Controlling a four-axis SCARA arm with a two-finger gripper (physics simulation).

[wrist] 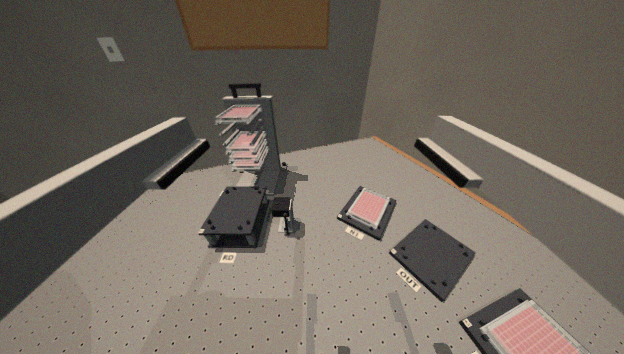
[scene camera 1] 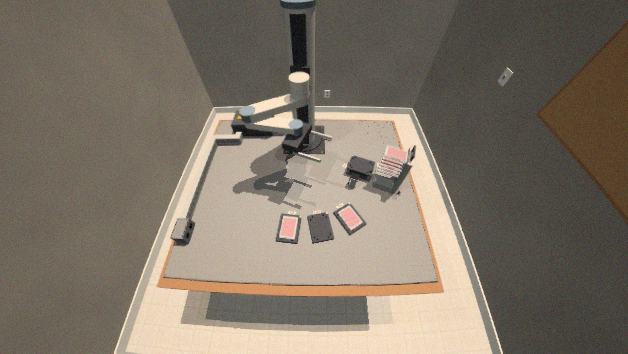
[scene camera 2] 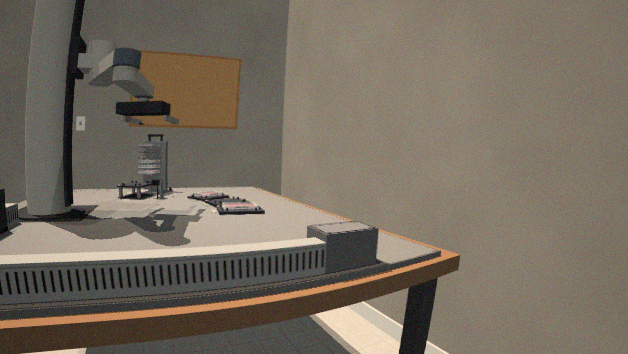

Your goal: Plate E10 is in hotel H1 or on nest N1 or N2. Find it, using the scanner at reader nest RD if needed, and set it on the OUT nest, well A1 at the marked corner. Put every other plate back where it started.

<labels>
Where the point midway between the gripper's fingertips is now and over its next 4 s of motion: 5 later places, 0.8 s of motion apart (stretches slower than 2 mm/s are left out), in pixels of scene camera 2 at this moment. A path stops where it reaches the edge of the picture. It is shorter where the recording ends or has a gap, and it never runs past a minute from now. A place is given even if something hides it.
My gripper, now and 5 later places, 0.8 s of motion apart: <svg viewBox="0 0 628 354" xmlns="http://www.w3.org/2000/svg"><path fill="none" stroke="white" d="M159 122L164 125L140 128L139 150L141 150L153 155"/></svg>
</labels>
